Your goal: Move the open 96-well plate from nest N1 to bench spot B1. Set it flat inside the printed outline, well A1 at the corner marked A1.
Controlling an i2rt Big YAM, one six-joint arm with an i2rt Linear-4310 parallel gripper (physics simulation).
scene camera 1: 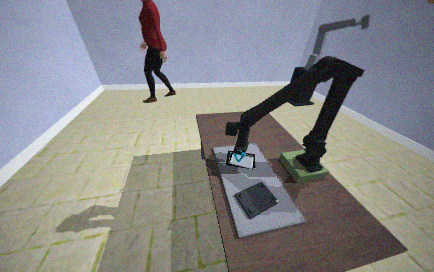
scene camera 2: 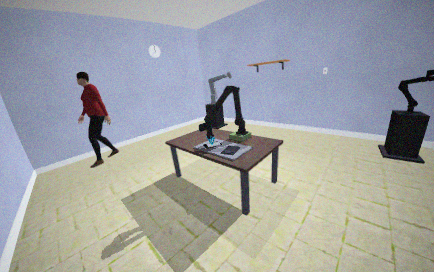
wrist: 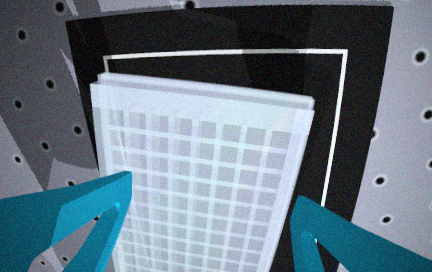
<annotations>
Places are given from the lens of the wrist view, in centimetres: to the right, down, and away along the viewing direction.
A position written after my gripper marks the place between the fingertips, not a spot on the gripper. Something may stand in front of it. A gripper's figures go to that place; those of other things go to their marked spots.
my gripper (wrist: 213, 197): 0, 3, 11
well plate (wrist: 214, 166): 0, 1, 10
black mat (wrist: 366, 37): 6, -4, 9
</annotations>
